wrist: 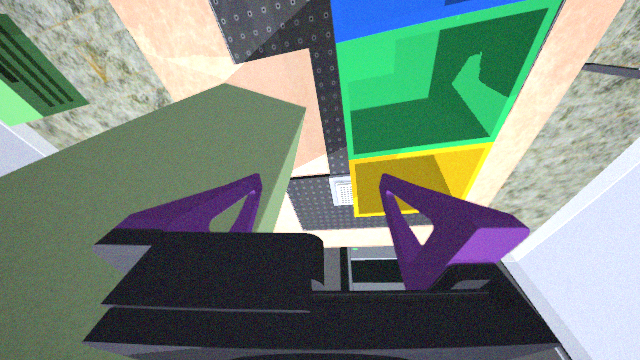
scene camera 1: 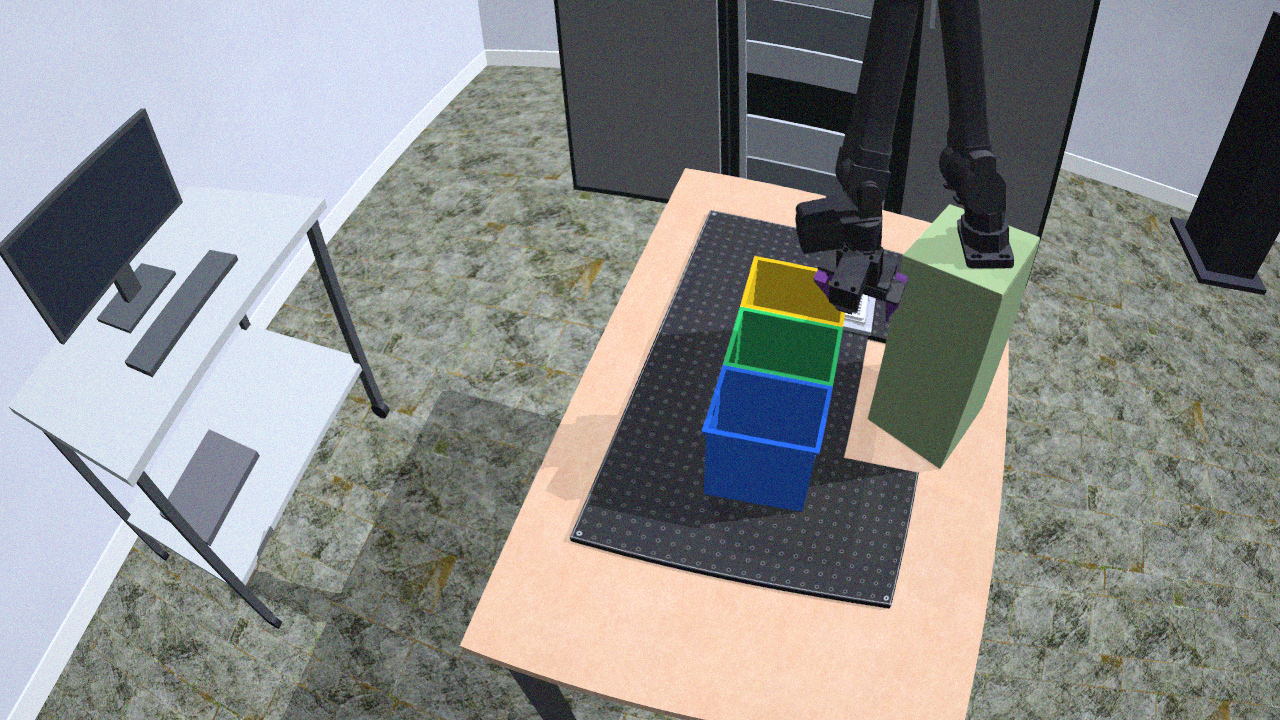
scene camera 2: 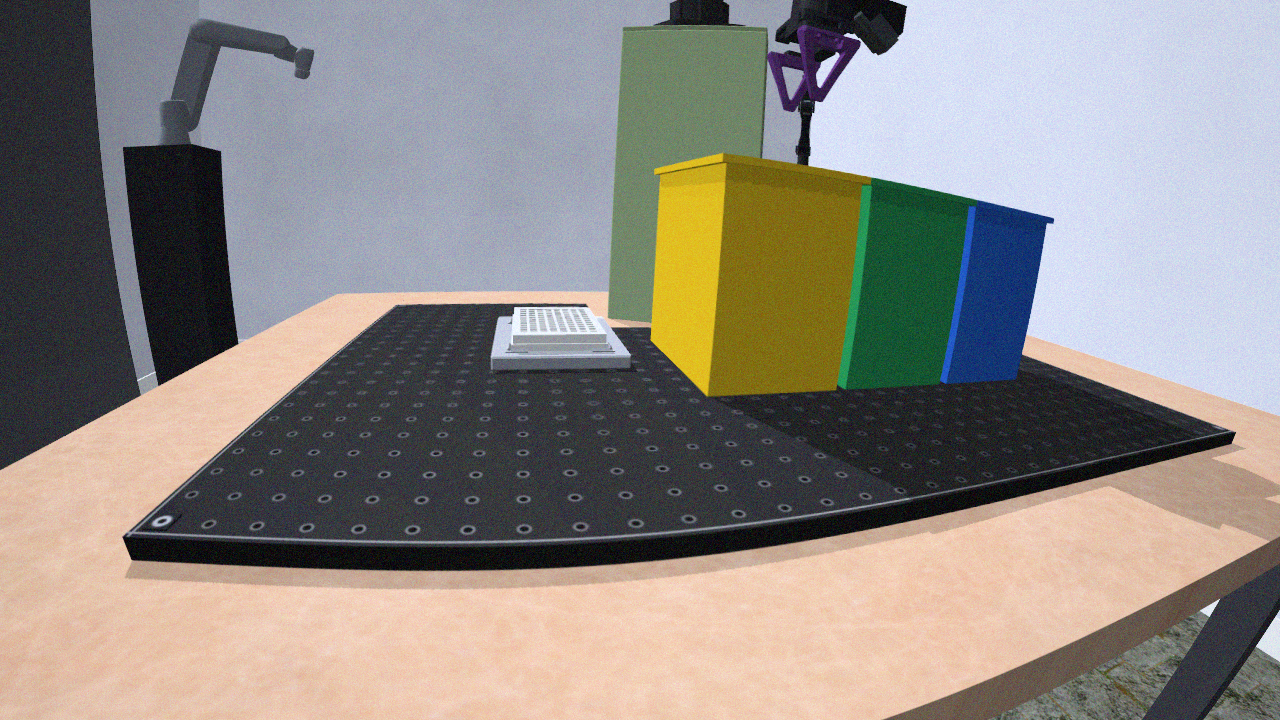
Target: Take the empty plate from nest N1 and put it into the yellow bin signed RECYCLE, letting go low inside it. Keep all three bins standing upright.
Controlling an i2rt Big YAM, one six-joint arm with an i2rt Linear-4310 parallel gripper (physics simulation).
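Frame: origin at the arm's base, x ahead, y left, z up, level; centimetres.
Seen in the pictures: gripper, fingertip midpoint: (wrist: 320,180) (scene camera 1: 860,309) (scene camera 2: 801,106); arm's base, origin of the base link: (scene camera 1: 985,246) (scene camera 2: 699,35).
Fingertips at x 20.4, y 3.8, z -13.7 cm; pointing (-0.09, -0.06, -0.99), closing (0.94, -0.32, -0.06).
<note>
Offsets run from my fingertips to a thing's top centre. Level surfaces: height alone.
A white plate with a grid of wells (scene camera 1: 856,312) (scene camera 2: 560,320) (wrist: 344,193) sits level on a pale grey nest {dx +0.8, dy -28.1, dz -26.3 cm} (scene camera 2: 562,362), beside the yellow bin {dx +9.8, dy -12.9, dz -9.8 cm} (scene camera 1: 787,291) (scene camera 2: 778,277) (wrist: 367,190). The green bin {dx +11.5, dy +0.0, dz -9.8 cm} (scene camera 1: 787,347) (scene camera 2: 908,286) (wrist: 395,115) and the blue bin {dx +13.2, dy +12.9, dz -9.8 cm} (scene camera 1: 769,411) (scene camera 2: 993,295) (wrist: 390,20) stand in line with it, all upright. My gripper (scene camera 1: 861,300) (scene camera 2: 802,104) (wrist: 320,180) is open and empty, above bin-rim height. In the wrist view the plate shows beyond and between the fingertips. The bin signs and nest label do not show.
A tall green pedestal (scene camera 1: 948,358) (scene camera 2: 689,107) (wrist: 200,140) bears the arm's base and stands close to the gripper, across from the bins. The bins and nest rest on a black perforated board {dz -27.7 cm} (scene camera 1: 626,465) (scene camera 2: 402,465). A dark cabinet (scene camera 1: 640,98) stands behind the table.
</note>
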